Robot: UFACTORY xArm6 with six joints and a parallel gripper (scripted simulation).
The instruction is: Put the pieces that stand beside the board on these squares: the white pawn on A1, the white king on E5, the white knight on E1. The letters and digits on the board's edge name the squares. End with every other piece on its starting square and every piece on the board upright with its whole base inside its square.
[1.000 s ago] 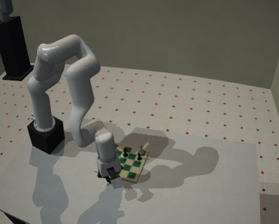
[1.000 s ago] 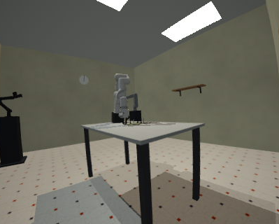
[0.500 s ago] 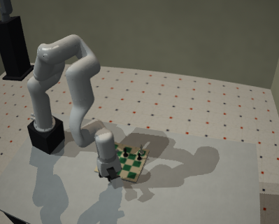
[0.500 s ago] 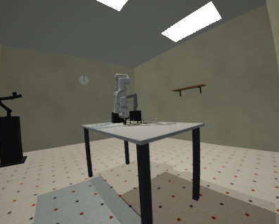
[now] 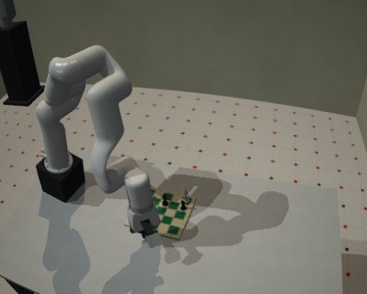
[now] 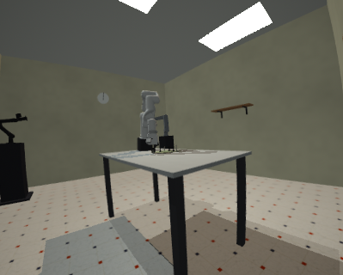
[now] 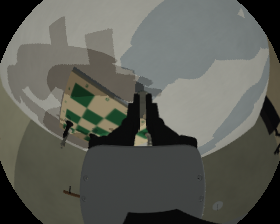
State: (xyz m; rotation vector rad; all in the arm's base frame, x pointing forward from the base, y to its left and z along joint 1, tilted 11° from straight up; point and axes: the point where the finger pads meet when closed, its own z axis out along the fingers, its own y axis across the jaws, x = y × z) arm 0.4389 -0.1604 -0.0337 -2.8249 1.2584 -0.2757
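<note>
My hand is 140 mm to the right of the chessboard, 30 mm above it and 10 mm short of it.
</note>
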